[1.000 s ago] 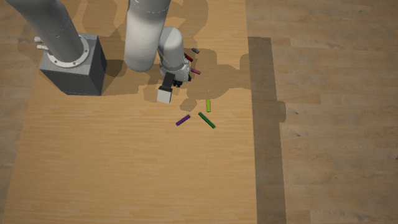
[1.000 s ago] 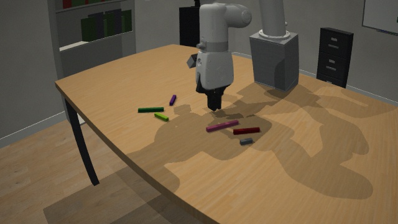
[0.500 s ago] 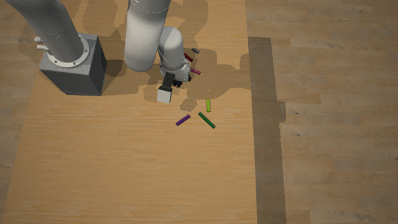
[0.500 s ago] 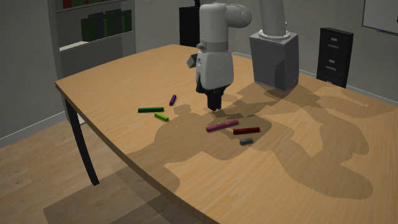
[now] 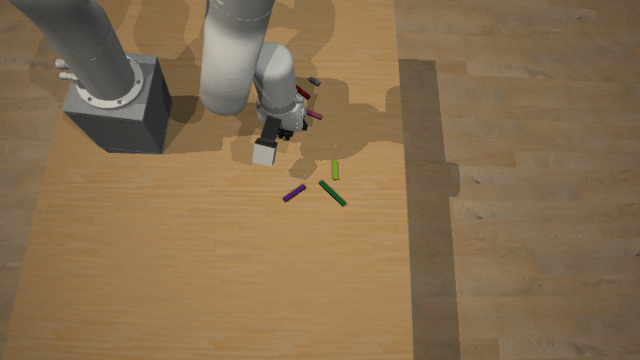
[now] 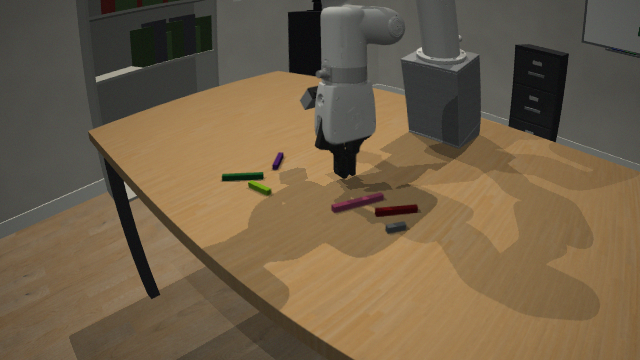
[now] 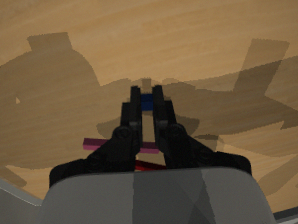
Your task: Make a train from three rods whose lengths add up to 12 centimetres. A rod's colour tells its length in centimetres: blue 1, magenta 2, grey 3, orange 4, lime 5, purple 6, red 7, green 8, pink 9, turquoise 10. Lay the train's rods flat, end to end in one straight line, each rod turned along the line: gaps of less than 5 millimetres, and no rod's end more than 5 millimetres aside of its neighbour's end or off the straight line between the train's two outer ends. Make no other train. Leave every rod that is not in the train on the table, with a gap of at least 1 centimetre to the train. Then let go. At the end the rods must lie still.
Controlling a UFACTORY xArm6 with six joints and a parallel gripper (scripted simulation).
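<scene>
Right now the blue rod is 2 cm below my hand. Round my hand: purple rod: 3 cm ahead, 15 cm to the right, 3 cm below; then pink rod: 5 cm ahead, 7 cm to the left, 3 cm below; then red rod: 3 cm ahead, 13 cm to the left, 3 cm below.
</scene>
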